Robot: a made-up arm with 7 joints.
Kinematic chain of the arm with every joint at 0, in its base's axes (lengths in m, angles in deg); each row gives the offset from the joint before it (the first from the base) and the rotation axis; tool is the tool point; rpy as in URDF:
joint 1: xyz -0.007 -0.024 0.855 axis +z
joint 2: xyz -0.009 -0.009 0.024 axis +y
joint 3: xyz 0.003 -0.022 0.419 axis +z
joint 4: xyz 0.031 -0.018 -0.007 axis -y
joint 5: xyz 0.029 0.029 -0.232 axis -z
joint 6: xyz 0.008 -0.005 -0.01 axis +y
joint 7: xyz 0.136 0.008 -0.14 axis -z
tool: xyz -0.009 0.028 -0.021 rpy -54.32 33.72 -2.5
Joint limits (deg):
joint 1: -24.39..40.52
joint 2: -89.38..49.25
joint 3: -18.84..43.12
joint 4: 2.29..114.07
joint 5: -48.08..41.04
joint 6: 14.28..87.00
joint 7: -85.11..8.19
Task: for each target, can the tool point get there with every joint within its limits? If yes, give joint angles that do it. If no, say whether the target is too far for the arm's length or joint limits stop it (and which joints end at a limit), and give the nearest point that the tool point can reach.
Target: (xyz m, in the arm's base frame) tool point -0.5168 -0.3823 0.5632
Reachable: no: joint limits stop it (at a limit: joint 1, joint 2, joint 3, joint 4, joint 5, joint 6, joint 7) | nearest point -0.1124 -0.1075 0.8298 | short by 0.557 m
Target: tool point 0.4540 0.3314 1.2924
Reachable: yes | joints 34.57 16.65 3.39 104.26 2.71 33.77 -22.39
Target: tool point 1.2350 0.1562 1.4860
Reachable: no: too far | nearest point 0.7012 0.0788 1.2270 | short by 0.598 m
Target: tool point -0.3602 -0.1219 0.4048
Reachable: no: joint limits stop it (at a limit: joint 1, joint 3, joint 4, joint 5, joint 6) | nearest point -0.0867 -0.0393 0.7888 | short by 0.479 m
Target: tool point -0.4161 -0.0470 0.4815
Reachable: no: joint limits stop it (at a limit: joint 3, joint 4, joint 5, joint 6) | nearest point -0.0986 -0.0291 0.7980 | short by 0.449 m
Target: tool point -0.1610 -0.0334 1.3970
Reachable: yes | joints 19.88 -65.91 -1.96 91.26 26.25 81.20 -35.58
